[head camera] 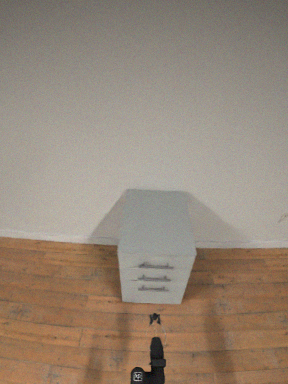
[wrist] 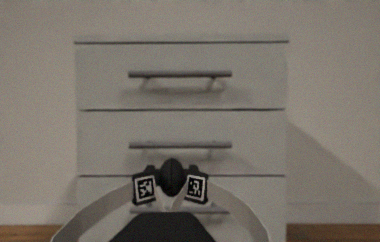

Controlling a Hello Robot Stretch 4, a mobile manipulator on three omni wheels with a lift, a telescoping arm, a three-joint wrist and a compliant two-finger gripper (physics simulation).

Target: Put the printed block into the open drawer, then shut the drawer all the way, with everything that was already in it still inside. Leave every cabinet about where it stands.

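Places are measured from the robot's base along level axes (x ahead, y left, z up), in metres.
Where they show: end effector, tool point: point(head camera: 154, 315) point(wrist: 172, 175).
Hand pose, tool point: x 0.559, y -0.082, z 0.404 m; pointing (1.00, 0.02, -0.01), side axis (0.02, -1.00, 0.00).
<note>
After its pixels a point has its place.
The grey cabinet point(head camera: 157, 225) @(x 1.005, y -0.100, z 0.617 m) point(wrist: 100, 80) @(x 0.803, y 0.069, z 0.528 m) stands against the wall. Its three drawers, the top drawer point(wrist: 260, 75) @(x 0.792, y -0.243, z 0.537 m), the middle drawer point(wrist: 260, 142) @(x 0.792, y -0.244, z 0.406 m) and the bottom drawer point(wrist: 260, 200) @(x 0.792, y -0.245, z 0.291 m), all look shut, with their fronts flush. Each has a bar handle. My gripper point(head camera: 155, 318) point(wrist: 171, 177) is shut with its fingertips together and nothing between them. It is in front of the cabinet, and in the wrist view it overlaps the lower drawers. The printed block does not show in either view, and the inside of the drawers is hidden.
A pale wall point(head camera: 145, 100) @(x 1.384, y -0.011, z 1.244 m) point(wrist: 330, 90) @(x 1.366, y -0.738, z 0.560 m) rises behind the cabinet, with a white baseboard point(head camera: 50, 237) @(x 1.393, y 0.844, z 0.023 m) along its foot. The wooden floor point(head camera: 50, 300) @(x 0.810, y 0.668, z -0.028 m) point(wrist: 335, 233) @(x 1.269, y -0.707, z -0.028 m) lies around the cabinet. Part of an outlet point(head camera: 283, 218) @(x 1.350, y -1.240, z 0.357 m) shows on the wall at the right edge.
</note>
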